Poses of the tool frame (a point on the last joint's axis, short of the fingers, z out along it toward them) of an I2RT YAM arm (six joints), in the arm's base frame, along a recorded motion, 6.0 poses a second.
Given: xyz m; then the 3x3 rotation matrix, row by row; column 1 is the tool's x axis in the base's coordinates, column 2 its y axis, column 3 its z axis. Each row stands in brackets.
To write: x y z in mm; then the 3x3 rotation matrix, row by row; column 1 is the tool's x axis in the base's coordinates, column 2 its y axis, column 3 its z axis. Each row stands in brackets. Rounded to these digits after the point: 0 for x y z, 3 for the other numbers.
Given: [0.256 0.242 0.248], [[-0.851 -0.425 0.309], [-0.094 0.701 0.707], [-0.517 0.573 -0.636]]
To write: [256 242 248], [[-0.851 -0.425 0.309], [-0.094 0.701 0.707], [-0.517 0.573 -0.636]]
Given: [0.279 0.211 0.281], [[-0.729 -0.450 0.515], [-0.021 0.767 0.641], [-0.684 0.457 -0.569]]
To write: [279 211 281], [[-0.729 -0.450 0.515], [-0.021 0.767 0.641], [-0.684 0.457 -0.569]]
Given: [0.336 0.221 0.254], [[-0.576 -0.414 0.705], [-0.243 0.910 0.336], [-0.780 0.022 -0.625]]
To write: [336 221 254], [[-0.576 -0.414 0.705], [-0.243 0.910 0.336], [-0.780 0.022 -0.625]]
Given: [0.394 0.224 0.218], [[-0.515 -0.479 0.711], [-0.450 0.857 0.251], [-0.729 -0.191 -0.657]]
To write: [394 224 218], [[-0.515 -0.479 0.711], [-0.450 0.857 0.251], [-0.729 -0.191 -0.657]]
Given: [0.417 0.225 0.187], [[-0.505 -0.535 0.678], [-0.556 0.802 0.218], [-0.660 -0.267 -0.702]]
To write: [417 225 187], [[-0.505 -0.535 0.678], [-0.556 0.802 0.218], [-0.660 -0.267 -0.702]]
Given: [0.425 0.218 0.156], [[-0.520 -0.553 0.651], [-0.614 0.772 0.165], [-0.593 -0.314 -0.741]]
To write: [425 218 156], [[-0.520 -0.553 0.651], [-0.614 0.772 0.165], [-0.593 -0.314 -0.741]]
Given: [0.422 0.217 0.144], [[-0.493 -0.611 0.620], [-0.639 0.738 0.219], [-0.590 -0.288 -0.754]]
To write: [422 217 144], [[-0.493 -0.611 0.620], [-0.639 0.738 0.219], [-0.590 -0.288 -0.754]]
